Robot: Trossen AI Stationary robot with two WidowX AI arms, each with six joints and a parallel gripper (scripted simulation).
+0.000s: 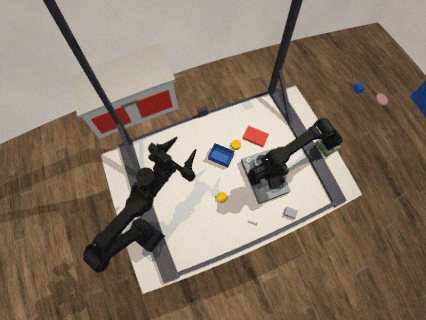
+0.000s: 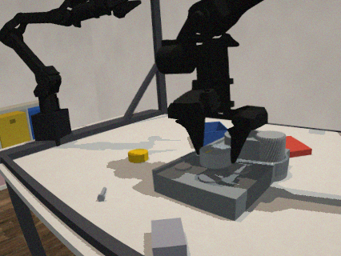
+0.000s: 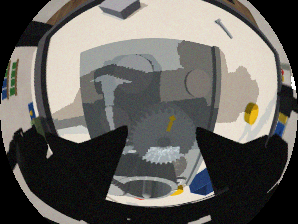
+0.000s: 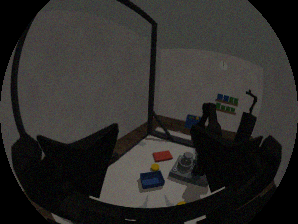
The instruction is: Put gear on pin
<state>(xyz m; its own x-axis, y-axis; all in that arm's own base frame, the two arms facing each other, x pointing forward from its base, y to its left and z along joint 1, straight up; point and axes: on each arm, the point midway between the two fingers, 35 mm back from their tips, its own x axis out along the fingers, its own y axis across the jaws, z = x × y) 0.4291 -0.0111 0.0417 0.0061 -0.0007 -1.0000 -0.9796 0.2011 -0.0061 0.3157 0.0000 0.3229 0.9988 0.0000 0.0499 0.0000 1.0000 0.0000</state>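
Right now the grey gear is 30 mm below my left hand. The rest, counted from my left hand: red plate: 240 mm behind, 100 mm to the left, 70 mm below; bolt: 160 mm ahead, 150 mm to the right, 80 mm below; blue tray: 220 mm behind, 120 mm to the right, 70 mm below.
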